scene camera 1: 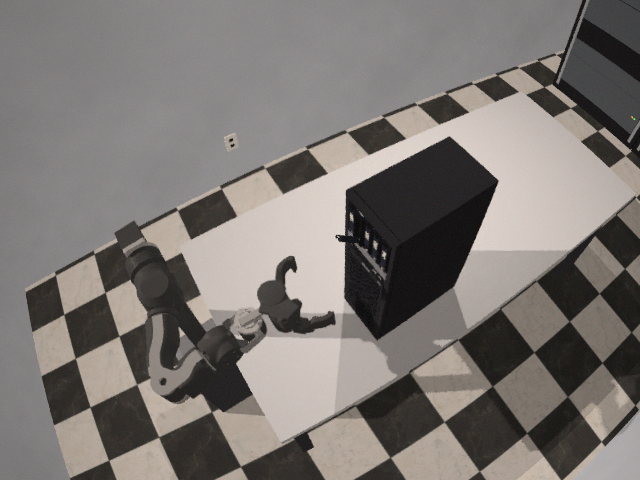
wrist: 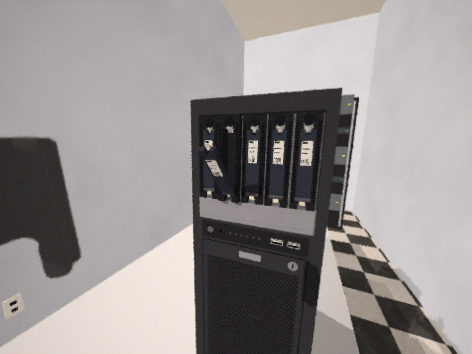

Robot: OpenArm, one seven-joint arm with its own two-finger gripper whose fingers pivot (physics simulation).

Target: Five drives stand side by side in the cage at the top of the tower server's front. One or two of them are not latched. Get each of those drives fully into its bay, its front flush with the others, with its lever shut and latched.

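The black tower server (scene camera 1: pixel 423 206) (wrist: pixel 322 200) stands upright on the white table, five drives side by side in its top cage. The second drive from the left (wrist: pixel 230 150) has its lever (scene camera 1: pixel 347 238) (wrist: pixel 214 167) swung out; in the wrist view the lever overlaps the first drive (wrist: pixel 209 182). How far this drive sits out of its bay is hard to tell. The third (wrist: pixel 253 172), fourth (wrist: pixel 278 175) and fifth (wrist: pixel 305 180) drives look flush, levers shut, as does the partly covered first. My gripper (scene camera 1: pixel 312 290) is open and empty, in front of the server and apart from it.
The white table (scene camera 1: pixel 310 382) (wrist: pixel 125 310) carries the server. A dark finger shows at the left of the wrist view. A wall with an outlet (scene camera 1: pixel 231 142) (wrist: pixel 13 306) runs along one side. A rack cabinet (scene camera 1: pixel 602 64) (wrist: pixel 345 172) stands beyond the server.
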